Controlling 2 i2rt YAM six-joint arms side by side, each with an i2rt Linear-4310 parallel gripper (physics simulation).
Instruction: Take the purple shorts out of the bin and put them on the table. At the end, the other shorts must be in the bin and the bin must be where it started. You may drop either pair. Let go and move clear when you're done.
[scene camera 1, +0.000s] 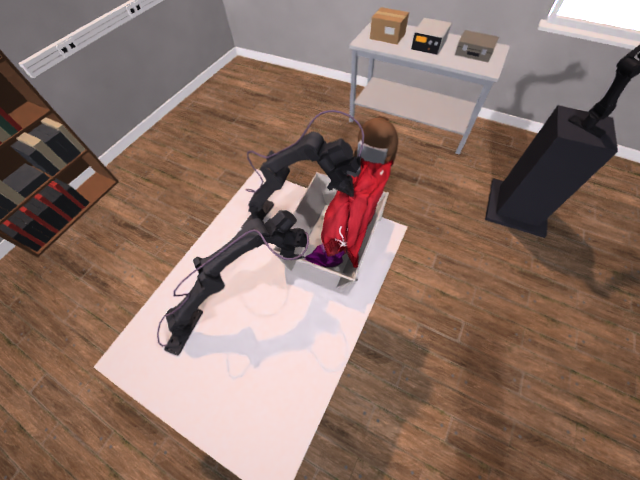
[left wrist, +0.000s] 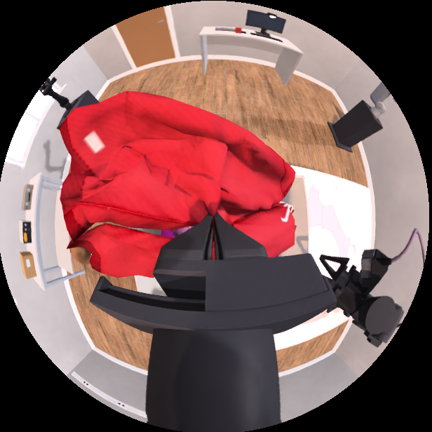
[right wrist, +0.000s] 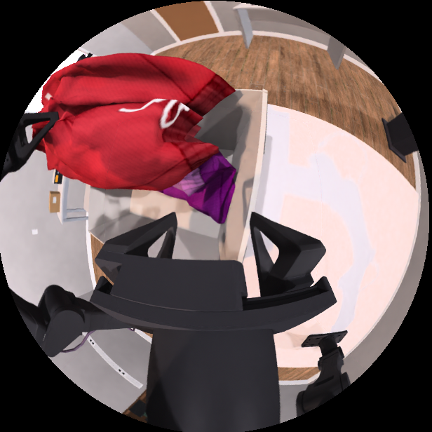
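Note:
The purple shorts (scene camera 1: 324, 256) (right wrist: 212, 192) lie crumpled in the near end of the pale bin (scene camera 1: 316, 277) (right wrist: 257, 145), which stands on the white table (scene camera 1: 222, 403) (right wrist: 310, 225). My left gripper (scene camera 1: 351, 192) (left wrist: 213, 217) is shut on the red shorts (scene camera 1: 356, 211) (left wrist: 165, 170) (right wrist: 120, 135), holding them bunched up over the bin. Their waistband end with the white drawstring hangs above the purple shorts and partly covers them. My right gripper (scene camera 1: 296, 250) (right wrist: 213, 217) is open and empty, at the bin's near end beside its rim and apart from the purple shorts.
A brown rounded object (scene camera 1: 378, 135) stands beyond the bin's far end. A side table (scene camera 1: 429, 103) with boxes is at the back, and a black pedestal (scene camera 1: 550, 170) stands at the right of the scene view. The right arm reaches across the table from the lower left.

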